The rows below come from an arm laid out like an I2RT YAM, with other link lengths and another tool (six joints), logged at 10 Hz.
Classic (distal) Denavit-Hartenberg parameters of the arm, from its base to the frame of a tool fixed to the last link. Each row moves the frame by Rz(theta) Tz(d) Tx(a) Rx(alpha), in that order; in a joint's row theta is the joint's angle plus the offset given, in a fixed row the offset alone. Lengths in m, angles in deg.
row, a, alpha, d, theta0
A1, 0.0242, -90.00, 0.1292, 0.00
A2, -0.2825, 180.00, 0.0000, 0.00
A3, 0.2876, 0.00, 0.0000, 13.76
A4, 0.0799, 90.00, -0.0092, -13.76
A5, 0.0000, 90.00, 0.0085, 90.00
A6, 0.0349, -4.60, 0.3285, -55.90
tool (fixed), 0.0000, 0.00, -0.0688, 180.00
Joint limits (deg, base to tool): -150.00..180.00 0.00..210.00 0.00..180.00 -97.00..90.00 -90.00..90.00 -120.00..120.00
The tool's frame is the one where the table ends.
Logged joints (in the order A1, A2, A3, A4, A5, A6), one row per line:
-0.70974, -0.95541, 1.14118, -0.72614, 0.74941, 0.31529
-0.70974, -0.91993, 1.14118, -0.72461, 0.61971, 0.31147
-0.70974, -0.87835, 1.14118, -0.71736, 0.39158, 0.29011
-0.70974, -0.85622, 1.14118, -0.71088, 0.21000, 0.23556
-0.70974, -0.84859, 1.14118, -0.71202, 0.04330, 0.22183
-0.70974, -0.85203, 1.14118, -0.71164, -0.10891, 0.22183
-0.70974, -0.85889, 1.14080, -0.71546, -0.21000, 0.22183
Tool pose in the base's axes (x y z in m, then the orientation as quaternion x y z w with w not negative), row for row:
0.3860, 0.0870, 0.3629, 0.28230, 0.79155, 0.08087, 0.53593
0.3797, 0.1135, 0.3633, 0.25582, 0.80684, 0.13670, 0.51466
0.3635, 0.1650, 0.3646, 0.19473, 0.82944, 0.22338, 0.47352
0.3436, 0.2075, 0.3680, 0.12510, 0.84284, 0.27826, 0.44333
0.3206, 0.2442, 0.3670, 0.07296, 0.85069, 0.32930, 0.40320
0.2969, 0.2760, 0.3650, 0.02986, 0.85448, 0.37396, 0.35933
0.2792, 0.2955, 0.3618, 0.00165, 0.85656, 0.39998, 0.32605
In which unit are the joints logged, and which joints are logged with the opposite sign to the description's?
The joints are logged in radians. Opposite sign: A1, A2.
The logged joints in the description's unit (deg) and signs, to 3 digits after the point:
40.665, 54.741, 65.385, -41.605, 42.938, 18.065
40.665, 52.708, 65.385, -41.517, 35.507, 17.846
40.665, 50.326, 65.385, -41.102, 22.436, 16.622
40.665, 49.058, 65.385, -40.730, 12.032, 13.497
40.665, 48.621, 65.385, -40.796, 2.481, 12.710
40.665, 48.818, 65.385, -40.774, -6.240, 12.710
40.665, 49.211, 65.363, -40.993, -12.032, 12.710

